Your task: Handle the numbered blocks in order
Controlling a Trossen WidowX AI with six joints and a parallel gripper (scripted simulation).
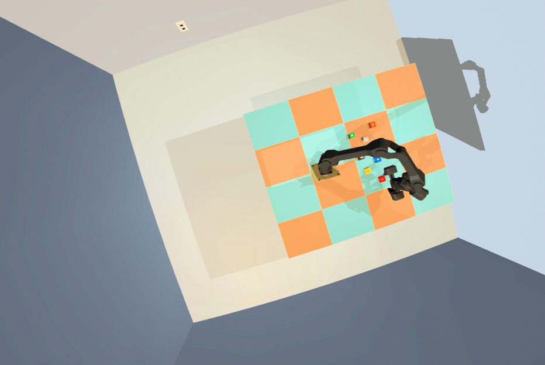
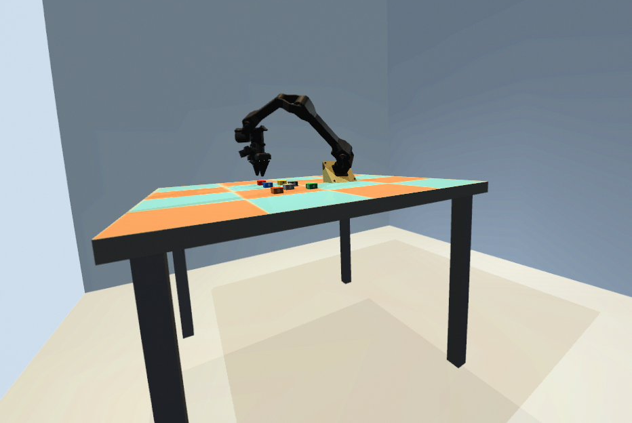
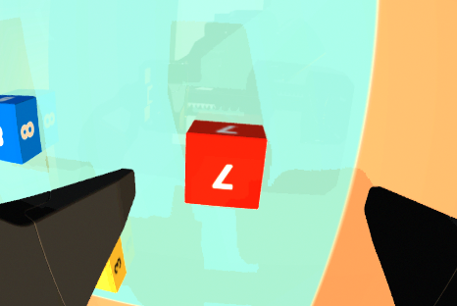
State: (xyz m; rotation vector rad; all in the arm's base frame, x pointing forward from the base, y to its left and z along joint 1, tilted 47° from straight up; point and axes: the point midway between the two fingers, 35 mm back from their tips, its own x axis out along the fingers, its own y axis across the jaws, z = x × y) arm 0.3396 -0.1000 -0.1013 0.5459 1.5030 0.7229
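Now: gripper tip 10 mm to the right of the red block and 30 mm above it. Round my gripper tip: dark grey block (100 mm behind, 170 mm to the left, 30 mm below); then blue block (10 mm behind, 130 mm to the left, 30 mm below); then yellow block (80 mm behind, 80 mm to the left, 30 mm below).
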